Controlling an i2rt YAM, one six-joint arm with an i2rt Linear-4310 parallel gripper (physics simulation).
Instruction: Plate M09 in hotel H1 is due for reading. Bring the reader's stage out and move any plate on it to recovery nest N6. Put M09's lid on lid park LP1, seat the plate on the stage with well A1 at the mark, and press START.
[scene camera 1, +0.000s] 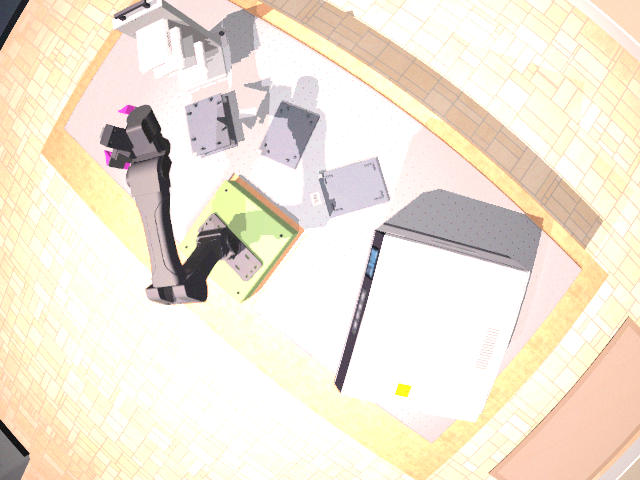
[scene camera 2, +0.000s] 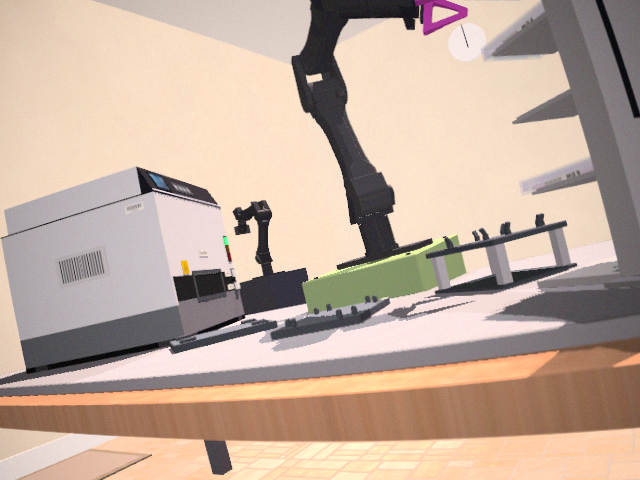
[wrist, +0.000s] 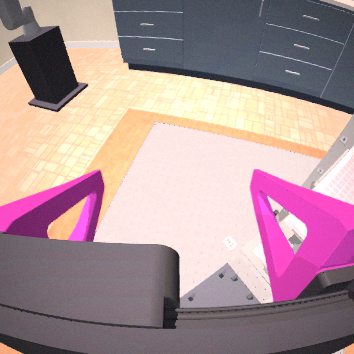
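Seen in the pictures: gripper, between the fingertips: (wrist: 176, 177); arm's base, origin of its link: (scene camera 1: 229, 247) (scene camera 2: 383, 256).
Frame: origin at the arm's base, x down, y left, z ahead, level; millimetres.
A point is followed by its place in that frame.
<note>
My gripper (scene camera 1: 116, 133) {z 96, x -357, y 331 mm} (wrist: 176, 177) {z 96, x -357, y 331 mm} is open and empty, high over the table's left end; one magenta finger shows in the second scene view. The hotel (scene camera 1: 178, 18) {z 385, x -239, y 480 mm} (scene camera 2: 594, 129) {z 393, x -60, y 488 mm} stands beyond it. Plate M09 (scene camera 2: 573, 174) {z 337, x -33, y 451 mm} lies on a low hotel shelf, its label readable. The white reader (scene camera 1: 439, 320) {z 300, x -272, y -474 mm} (scene camera 2: 98, 289) {z 408, x -63, y -380 mm} stands at the other end; its stage does not show outside. Its button panel (scene camera 1: 359, 310) {z 191, x -247, y -341 mm} (scene camera 2: 181, 187) {z 189, x -250, y -343 mm} is on the upper front edge. Three grey fixtures stand between: a raised stand (scene camera 1: 206, 126) {z 187, x 10, y 295 mm} (scene camera 2: 501, 239) {z 276, x 13, y 342 mm}, a pegged plate (scene camera 1: 290, 135) {z 324, x 60, y 100 mm} (scene camera 2: 336, 322) {z 386, x 63, y 163 mm} and a flat nest (scene camera 1: 354, 188) {z 338, x 58, y -128 mm} (scene camera 2: 222, 336) {z 373, x 62, y -74 mm}. Which are N6 and LP1 is unclear.
The arm stands on a green base block (scene camera 1: 258, 206) {z 133, x 11, y 17 mm} (scene camera 2: 367, 289) {z 131, x 49, y 36 mm} between the fixtures and the table's near edge. Another labelled plate (scene camera 2: 522, 31) {z 338, x -184, y 444 mm} lies on a higher hotel shelf. Dark blue cabinets (wrist: 220, 40) and a black pedestal (wrist: 47, 65) stand beyond the table.
</note>
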